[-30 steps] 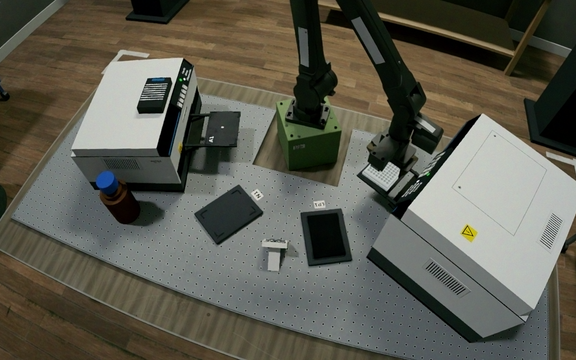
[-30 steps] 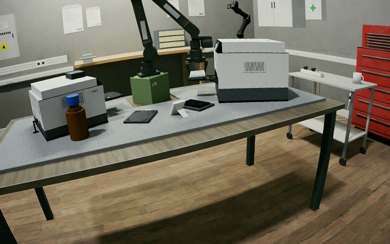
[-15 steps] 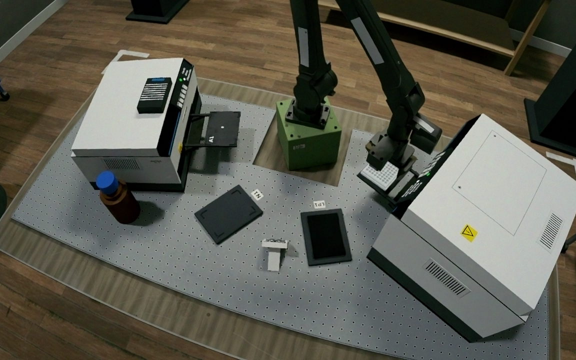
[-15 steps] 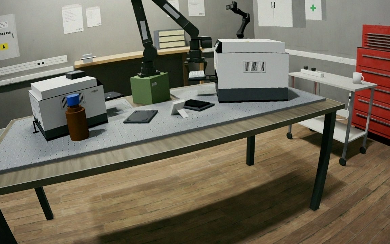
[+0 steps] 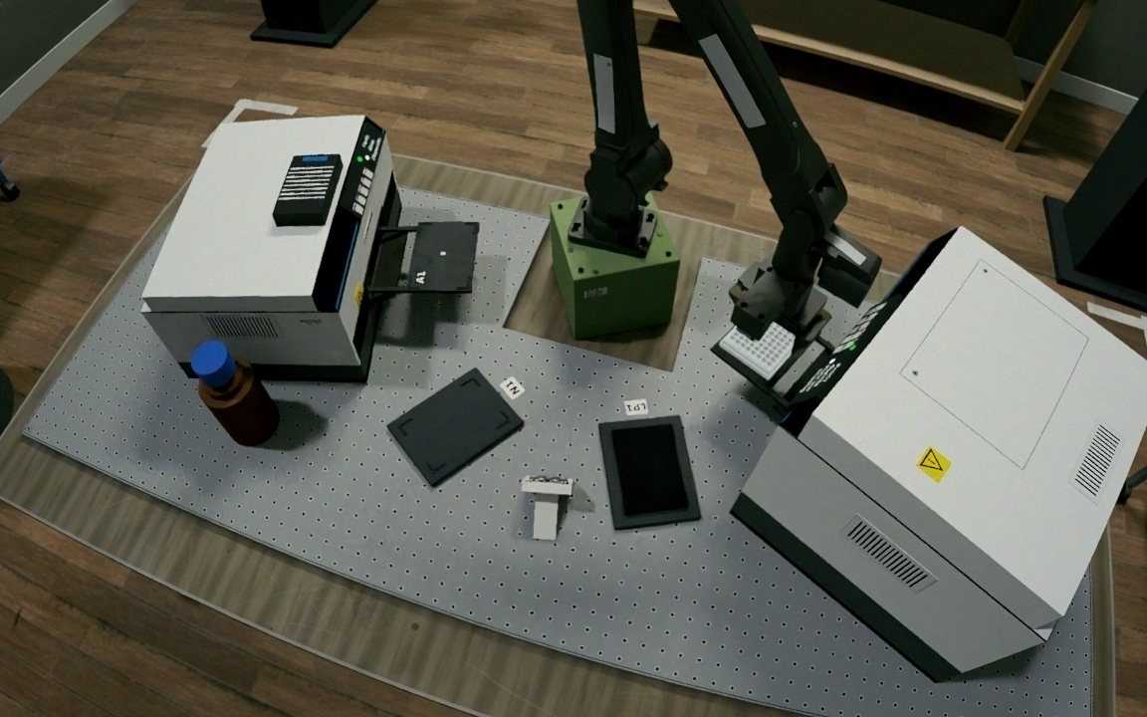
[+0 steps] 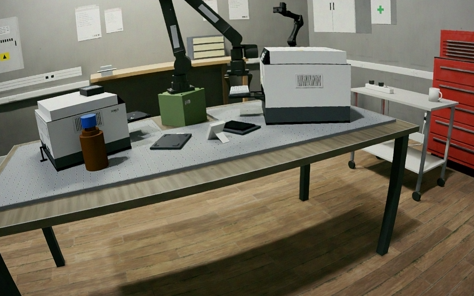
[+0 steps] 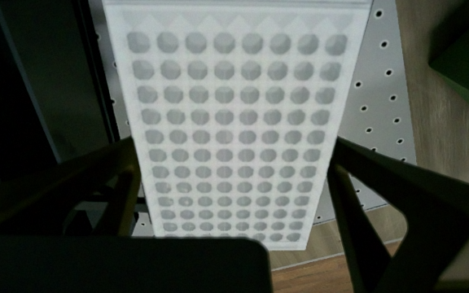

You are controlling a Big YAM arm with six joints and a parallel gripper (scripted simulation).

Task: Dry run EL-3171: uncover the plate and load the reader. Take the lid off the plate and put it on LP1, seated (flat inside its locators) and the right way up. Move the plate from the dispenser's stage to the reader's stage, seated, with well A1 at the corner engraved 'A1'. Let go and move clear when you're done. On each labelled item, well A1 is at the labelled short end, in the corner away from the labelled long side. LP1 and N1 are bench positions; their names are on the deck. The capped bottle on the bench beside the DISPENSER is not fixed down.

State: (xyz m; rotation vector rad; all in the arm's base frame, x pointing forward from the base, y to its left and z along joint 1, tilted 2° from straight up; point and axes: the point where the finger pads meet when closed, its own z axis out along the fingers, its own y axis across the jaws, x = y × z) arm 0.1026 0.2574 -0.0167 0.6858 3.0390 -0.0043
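Now: hand right at the well plate. The rest, counted from my hand: LP1 pad: 200 mm ahead, 120 mm to the right, 120 mm below; then dark lid: 200 mm ahead, 120 mm to the right, 110 mm below; then N1 nest: 210 mm ahead, 400 mm to the right, 120 mm below.
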